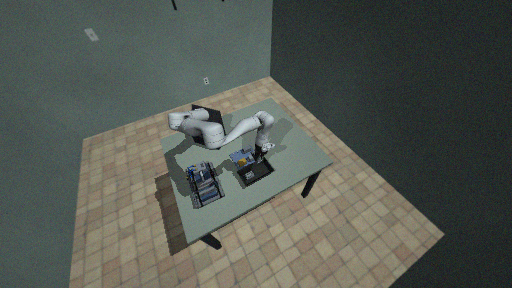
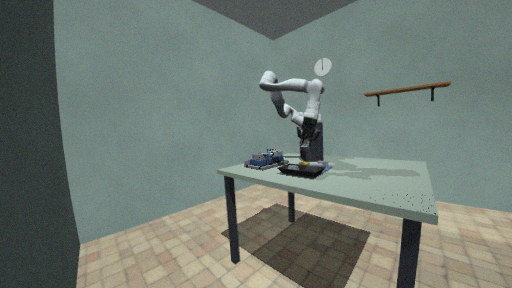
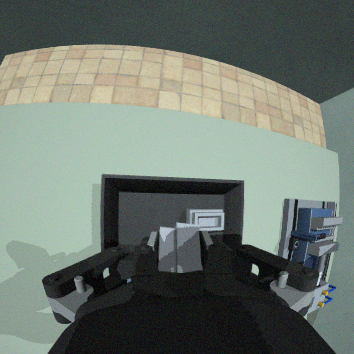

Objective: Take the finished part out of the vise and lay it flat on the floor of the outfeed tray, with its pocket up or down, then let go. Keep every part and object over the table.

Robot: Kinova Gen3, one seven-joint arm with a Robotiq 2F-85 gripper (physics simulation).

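My gripper is shut on the finished part, a grey block between the fingertips. It holds the part above the table, over the black outfeed tray, toward the tray's side by the blue plate. Its exact height is hard to tell. The pocket of the held part cannot be made out. Another light grey part lies in the tray, with its rectangular pocket up. The blue and grey vise stands apart from the tray.
A blue plate with a yellow block and grey blocks lies beside the tray on the robot's side. Thin blue and yellow fittings stick out at the vise's end. The tray walls stand up around its floor.
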